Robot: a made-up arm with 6 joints. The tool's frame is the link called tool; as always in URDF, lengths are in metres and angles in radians.
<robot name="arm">
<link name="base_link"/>
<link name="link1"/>
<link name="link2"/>
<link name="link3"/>
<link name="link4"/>
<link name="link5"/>
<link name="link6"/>
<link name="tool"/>
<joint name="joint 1" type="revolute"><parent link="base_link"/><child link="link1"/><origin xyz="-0.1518 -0.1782 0.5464" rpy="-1.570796 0 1.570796"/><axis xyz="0 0 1"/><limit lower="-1.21" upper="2.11" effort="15" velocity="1.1"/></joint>
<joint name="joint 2" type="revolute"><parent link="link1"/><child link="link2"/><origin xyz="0.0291 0.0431 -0.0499" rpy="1.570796 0 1.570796"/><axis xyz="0 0 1"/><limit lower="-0.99" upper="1.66" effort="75" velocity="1.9"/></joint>
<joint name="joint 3" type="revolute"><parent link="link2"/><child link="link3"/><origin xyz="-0.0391 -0.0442 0.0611" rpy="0.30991 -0.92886 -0.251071"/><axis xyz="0 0 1"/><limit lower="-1.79" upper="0.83" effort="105" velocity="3"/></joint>
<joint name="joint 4" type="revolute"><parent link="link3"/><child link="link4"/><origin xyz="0.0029 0.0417 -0.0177" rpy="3.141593 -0.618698 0"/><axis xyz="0 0 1"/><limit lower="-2.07" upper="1.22" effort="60" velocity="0.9"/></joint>
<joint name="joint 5" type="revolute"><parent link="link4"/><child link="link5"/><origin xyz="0.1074 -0.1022 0.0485" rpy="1.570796 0 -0.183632"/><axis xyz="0 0 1"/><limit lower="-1.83" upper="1.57" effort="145" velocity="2.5"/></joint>
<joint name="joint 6" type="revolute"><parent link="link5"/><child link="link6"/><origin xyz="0.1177 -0.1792 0.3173" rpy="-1.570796 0 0"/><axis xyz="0 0 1"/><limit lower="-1.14" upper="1.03" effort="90" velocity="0.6"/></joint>
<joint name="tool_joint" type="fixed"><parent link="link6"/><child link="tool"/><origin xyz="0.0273 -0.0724 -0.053" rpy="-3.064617 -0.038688 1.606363"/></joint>
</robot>
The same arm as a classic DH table. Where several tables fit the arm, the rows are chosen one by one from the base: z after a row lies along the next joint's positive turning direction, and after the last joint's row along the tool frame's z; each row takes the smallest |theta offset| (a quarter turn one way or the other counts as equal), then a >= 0, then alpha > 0; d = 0 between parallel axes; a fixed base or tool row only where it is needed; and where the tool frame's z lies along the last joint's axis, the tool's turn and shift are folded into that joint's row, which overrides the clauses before.
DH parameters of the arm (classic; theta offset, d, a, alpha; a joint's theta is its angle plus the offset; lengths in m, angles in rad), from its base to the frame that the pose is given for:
base (fixed): -1.5708 0.5464 0.1782 1.5708
joint 1: -1.5708 0.1019 0.0431 1.5708
joint 2: -1.4415 0.0593 0.0388 0.964
joint 3: -0.2242 0.0405 -0.0417 -2.5229
joint 4: 1.3872 0.0535 -0.1243 -1.5708
joint 5: 0 0.3982 -0.1177 1.5708
joint 6: 1.1415 -0.8687 0.0545 3.0555
tool (fixed): 2.6753 -0.6388 0 0
Joint limits (rad, base to tool): -1.21..2.11 -0.99..1.66 -1.79..0.83 -2.07..1.22 -1.83..1.57 -1.14..1.03

